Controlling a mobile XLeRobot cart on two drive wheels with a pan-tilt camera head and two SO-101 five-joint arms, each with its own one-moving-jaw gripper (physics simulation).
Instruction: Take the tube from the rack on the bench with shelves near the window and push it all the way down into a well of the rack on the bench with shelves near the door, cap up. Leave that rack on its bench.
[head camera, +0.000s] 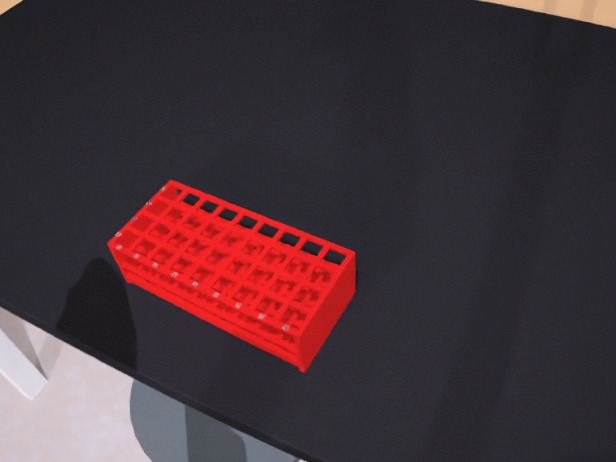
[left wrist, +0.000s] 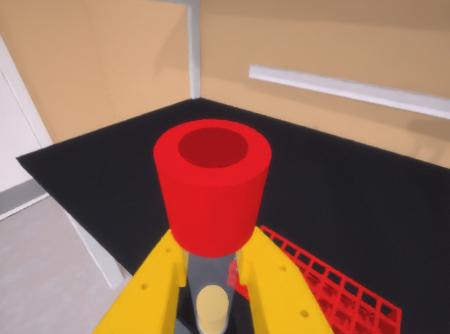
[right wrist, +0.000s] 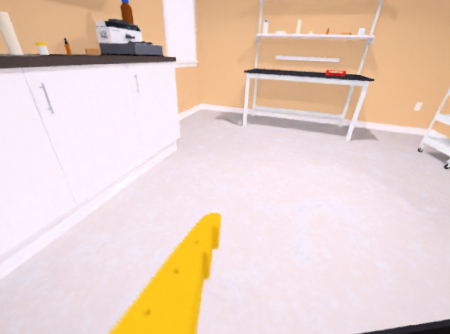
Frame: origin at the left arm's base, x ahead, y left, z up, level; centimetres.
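Where they show: left hand, tool point: (left wrist: 195, 228); right hand, tool point: (right wrist: 219, 226).
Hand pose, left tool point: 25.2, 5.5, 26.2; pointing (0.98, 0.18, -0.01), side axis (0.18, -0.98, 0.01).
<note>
Things, the pixels of their top centre, and the offset from my left tool point, as dx, dy, dz. Level surfaces: height alone.
- black bench top, surface height: dz -27.4
- tube, top centre: (left wrist: 217, 131) -0.8, -0.8, +4.0
- grey round stool base, top centre: (head camera: 227, 388) +35.0, +4.7, -100.6
The red rack near the door (head camera: 328, 311) (left wrist: 240, 288) stands upright on the black bench top (head camera: 450, 200) (left wrist: 100, 165), close to its front edge. Its visible wells look empty. My left gripper (left wrist: 214, 247) is shut on the tube (left wrist: 212, 210), just under its wide red cap. The tube is cap up, its clear body running down between the jaws. The rack shows beyond the right jaw, lower right in the left wrist view. The head view does not show either gripper. My right gripper (right wrist: 215, 225) is open and empty, with one notched jaw showing over the floor.
A far bench with shelves (right wrist: 300, 76) bears another red rack (right wrist: 335, 73). A white cabinet (right wrist: 100, 130) with a printer (right wrist: 131, 47) stands left in the right wrist view. A grey round stool base (head camera: 160, 415) is below the near bench's front edge. A shelf post (left wrist: 194, 55) rises at the back corner.
</note>
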